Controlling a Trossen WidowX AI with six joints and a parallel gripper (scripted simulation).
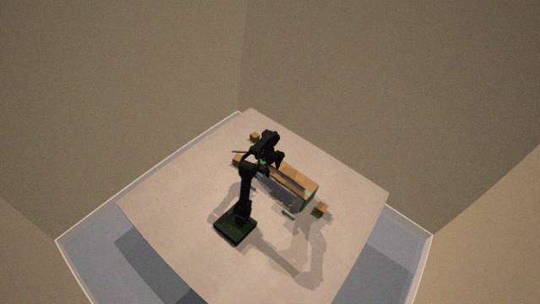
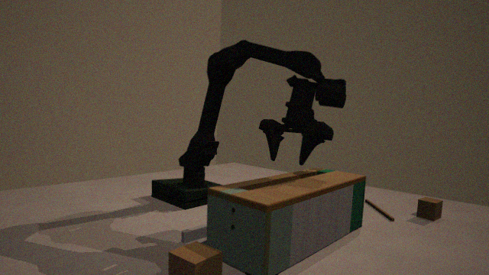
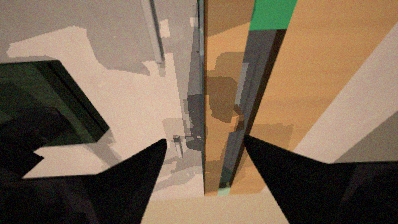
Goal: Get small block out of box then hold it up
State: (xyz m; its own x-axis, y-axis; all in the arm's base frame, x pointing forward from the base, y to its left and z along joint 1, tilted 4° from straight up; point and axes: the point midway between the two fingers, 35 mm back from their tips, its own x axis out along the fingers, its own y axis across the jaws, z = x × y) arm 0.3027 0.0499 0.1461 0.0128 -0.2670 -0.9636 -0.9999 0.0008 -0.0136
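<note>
The box is 90 mm below my gripper tip, 50 mm to the right of it and 40 mm ahead of it. Also, from my gripper tip: thin stick 310 mm to the left, 150 mm below, 120 mm ahead.
</note>
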